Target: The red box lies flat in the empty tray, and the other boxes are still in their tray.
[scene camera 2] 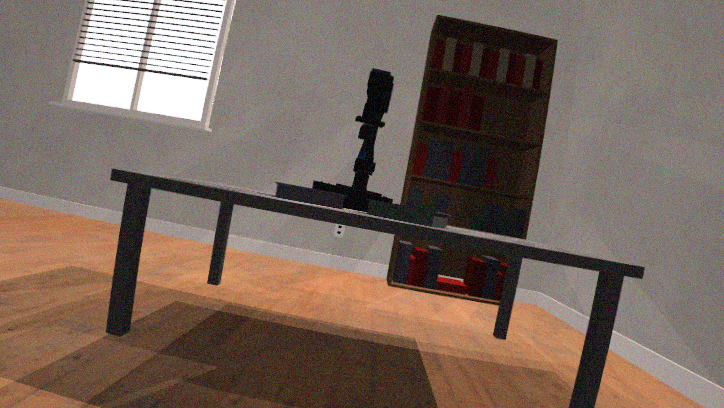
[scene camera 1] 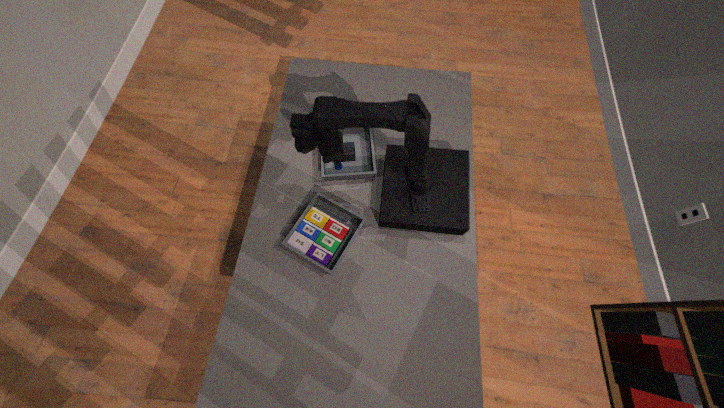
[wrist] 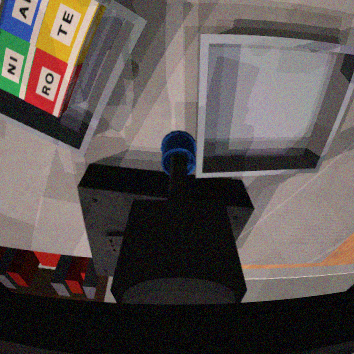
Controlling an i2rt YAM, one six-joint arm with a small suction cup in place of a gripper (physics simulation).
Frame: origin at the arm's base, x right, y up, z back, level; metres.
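Where they show: hand, its tool point: (scene camera 2: pixel 361 158) (scene camera 1: pixel 338 166) (wrist: pixel 178 146); arm's base, origin of its link: (scene camera 2: pixel 358 190) (scene camera 1: pixel 418 187).
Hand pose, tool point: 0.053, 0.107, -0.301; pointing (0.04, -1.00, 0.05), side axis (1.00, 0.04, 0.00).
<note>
Things, the pixels of their top centre, and the offset from my tool point, as dx, dy, dz. Level surfaces: height alone.
- red box, centre of its top: (wrist: pixel 47 83) (scene camera 1: pixel 336 228) -0.183, -0.152, -0.027
- box tray, centre of its top: (wrist: pixel 25 56) (scene camera 2: pixel 410 207) (scene camera 1: pixel 324 230) -0.195, -0.139, -0.069
- yellow box, centre of its top: (wrist: pixel 64 24) (scene camera 1: pixel 317 217) -0.135, -0.148, -0.099
- green box, centre of its top: (wrist: pixel 11 65) (scene camera 1: pixel 328 241) -0.231, -0.154, -0.059
- blue box, centre of its top: (wrist: pixel 25 3) (scene camera 1: pixel 308 229) -0.183, -0.151, -0.131
- white box, centre of its top: (scene camera 1: pixel 299 242) -0.231, -0.145, -0.164
- purple box, centre of its top: (scene camera 1: pixel 319 254) -0.280, -0.151, -0.091
- empty tray, centre of its top: (wrist: pixel 275 117) (scene camera 2: pixel 310 188) (scene camera 1: pixel 347 149) +0.158, -0.139, +0.031
- grey table, height of its surface: dy -0.192
The red box (scene camera 1: pixel 335 228) (wrist: pixel 37 92) lies in the box tray (scene camera 1: pixel 305 257) (wrist: pixel 114 84), beside the yellow box (scene camera 1: pixel 316 216) (wrist: pixel 65 22) and the green box (scene camera 1: pixel 328 241) (wrist: pixel 12 65). The blue box (scene camera 1: pixel 308 230) (wrist: pixel 19 20), white box (scene camera 1: pixel 299 242) and purple box (scene camera 1: pixel 319 254) lie there too. The empty tray (scene camera 1: pixel 349 175) (wrist: pixel 202 105) holds no box in the wrist view. My suction cup (scene camera 1: pixel 338 165) (wrist: pixel 178 152) is blue, bare and open. It hangs above the table, and in the wrist view it appears just left of the empty tray's rim.
The black arm base (scene camera 1: pixel 425 190) stands on the grey table (scene camera 1: pixel 374 304) (scene camera 2: pixel 567 254), close to both trays. The arm (scene camera 1: pixel 369 114) (scene camera 2: pixel 377 96) reaches over the empty tray and partly hides it in scene camera 1. A bookshelf (scene camera 2: pixel 549 81) stands behind the table.
</note>
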